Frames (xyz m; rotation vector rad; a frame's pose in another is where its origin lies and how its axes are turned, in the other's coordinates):
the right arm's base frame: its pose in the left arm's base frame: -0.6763 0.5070 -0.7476 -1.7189 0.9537 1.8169
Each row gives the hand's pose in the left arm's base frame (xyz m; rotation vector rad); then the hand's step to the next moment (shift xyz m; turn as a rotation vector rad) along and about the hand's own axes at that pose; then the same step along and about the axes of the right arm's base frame.
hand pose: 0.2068 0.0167 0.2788 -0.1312 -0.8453 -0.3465
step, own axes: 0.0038 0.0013 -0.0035 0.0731 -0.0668 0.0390
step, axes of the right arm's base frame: -0.0011 -0.0034 -0.0040 -0.0681 0.0645 -0.0503
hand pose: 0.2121 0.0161 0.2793 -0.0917 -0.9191 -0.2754
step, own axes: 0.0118 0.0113 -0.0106 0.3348 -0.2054 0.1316
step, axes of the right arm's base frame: -0.0062 -0.0170 -0.0073 -0.3061 0.1871 -0.2071
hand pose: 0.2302 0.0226 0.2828 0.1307 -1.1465 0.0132
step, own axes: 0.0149 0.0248 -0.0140 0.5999 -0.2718 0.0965
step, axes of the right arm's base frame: -0.0153 -0.0273 0.0074 -0.5298 0.1669 -0.3667
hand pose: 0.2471 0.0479 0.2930 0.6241 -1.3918 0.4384
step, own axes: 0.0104 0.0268 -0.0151 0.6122 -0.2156 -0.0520
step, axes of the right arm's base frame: -0.0165 -0.0142 0.0241 -0.5677 0.0201 -0.3183
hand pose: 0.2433 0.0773 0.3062 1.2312 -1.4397 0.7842
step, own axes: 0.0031 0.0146 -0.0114 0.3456 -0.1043 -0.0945
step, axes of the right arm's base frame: -0.0083 0.0003 0.0169 -0.3474 -0.0293 -0.1331
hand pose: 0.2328 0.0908 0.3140 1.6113 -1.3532 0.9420
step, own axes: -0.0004 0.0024 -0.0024 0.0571 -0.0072 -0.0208
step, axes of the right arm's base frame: -0.0008 0.0006 0.0033 -0.0599 0.0007 -0.0125
